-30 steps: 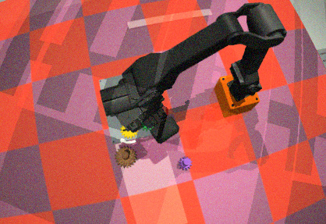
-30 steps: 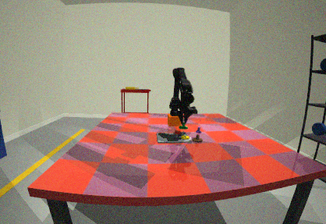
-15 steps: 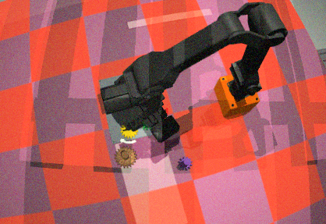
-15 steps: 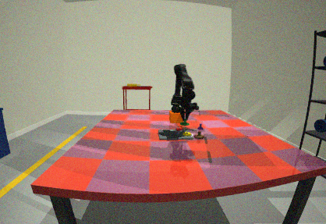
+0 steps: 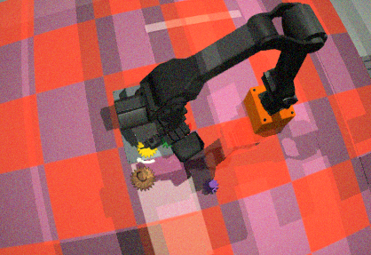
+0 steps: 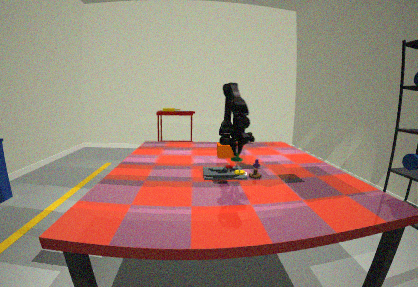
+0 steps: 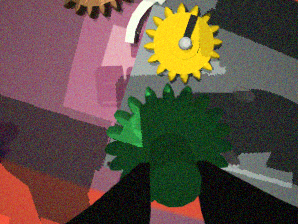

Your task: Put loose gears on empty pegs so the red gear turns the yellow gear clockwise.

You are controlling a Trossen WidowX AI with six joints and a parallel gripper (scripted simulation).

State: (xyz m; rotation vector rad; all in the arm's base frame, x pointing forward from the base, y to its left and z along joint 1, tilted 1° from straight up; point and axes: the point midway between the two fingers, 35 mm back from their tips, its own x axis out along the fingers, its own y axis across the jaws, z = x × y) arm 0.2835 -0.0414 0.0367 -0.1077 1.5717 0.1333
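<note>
My gripper tip is now 70 mm above the red gear, 40 mm past it and 20 mm to the left of it. Round my gripper tip: brown gear 100 mm ahead, 70 mm below, 60 mm to the left; dark green gear 10 mm below; yellow gear 70 mm below, 60 mm ahead, 10 mm to the right.
</note>
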